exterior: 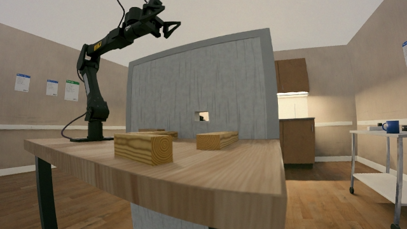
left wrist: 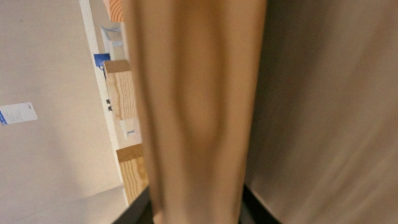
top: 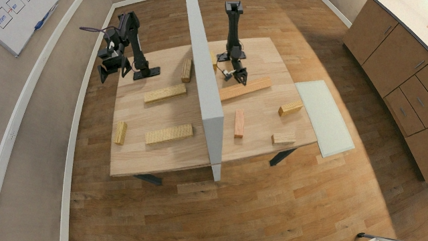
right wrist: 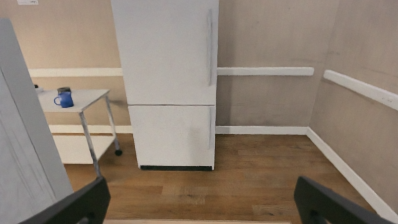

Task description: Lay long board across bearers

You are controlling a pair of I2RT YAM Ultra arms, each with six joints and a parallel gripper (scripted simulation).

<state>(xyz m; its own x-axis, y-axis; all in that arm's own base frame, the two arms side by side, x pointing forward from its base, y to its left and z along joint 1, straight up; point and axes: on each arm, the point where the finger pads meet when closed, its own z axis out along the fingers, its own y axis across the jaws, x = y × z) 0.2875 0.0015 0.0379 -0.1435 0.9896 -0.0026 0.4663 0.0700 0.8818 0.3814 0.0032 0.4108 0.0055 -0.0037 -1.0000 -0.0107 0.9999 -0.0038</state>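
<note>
My left hand is 20 mm short of the long board and 10 mm above it. Round my left hand: small block 770 mm to the right, 140 mm ahead, 20 mm below.
</note>
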